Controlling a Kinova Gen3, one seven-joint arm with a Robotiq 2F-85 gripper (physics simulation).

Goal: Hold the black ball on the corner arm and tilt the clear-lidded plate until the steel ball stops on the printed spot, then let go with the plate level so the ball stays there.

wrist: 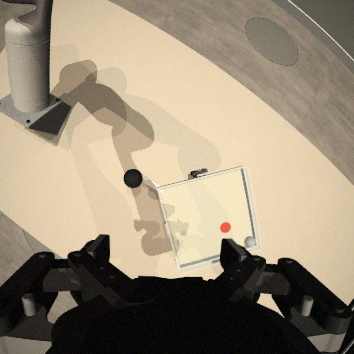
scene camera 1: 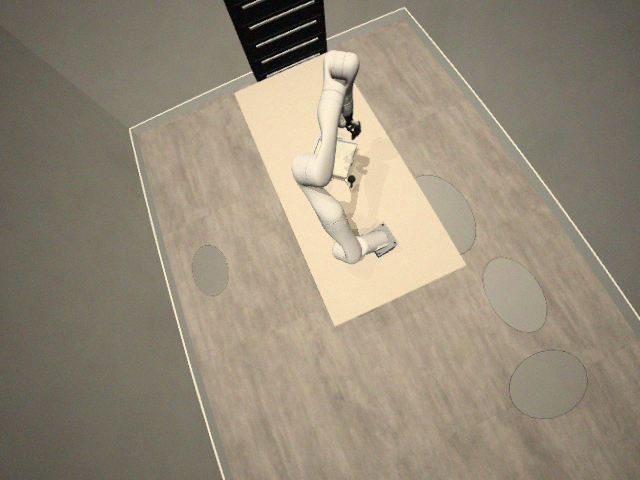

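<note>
The square clear-lidded plate [scene camera 1: 345,156] [wrist: 206,202] has a pale yellow floor; in the scene view the arm covers its left part. The red printed spot [wrist: 225,227] shows on it in the wrist view. The steel ball [wrist: 250,241] rests in the plate's lower right corner there, off the spot. The black ball [scene camera 1: 351,178] [wrist: 133,178] stands out on its arm from one corner of the plate. I cannot tell exactly how level the plate is. My gripper [scene camera 1: 354,131] [wrist: 165,248] is open and empty, above the plate's far side and well away from the black ball.
A dark bracket [wrist: 198,173] sits at one plate edge. My arm's base [scene camera 1: 385,240] [wrist: 27,112] is mounted on the cream table top [scene camera 1: 408,263] [wrist: 200,90]. A black slatted rack [scene camera 1: 289,45] stands at the table's far end. Shadows of my arm fall near the plate.
</note>
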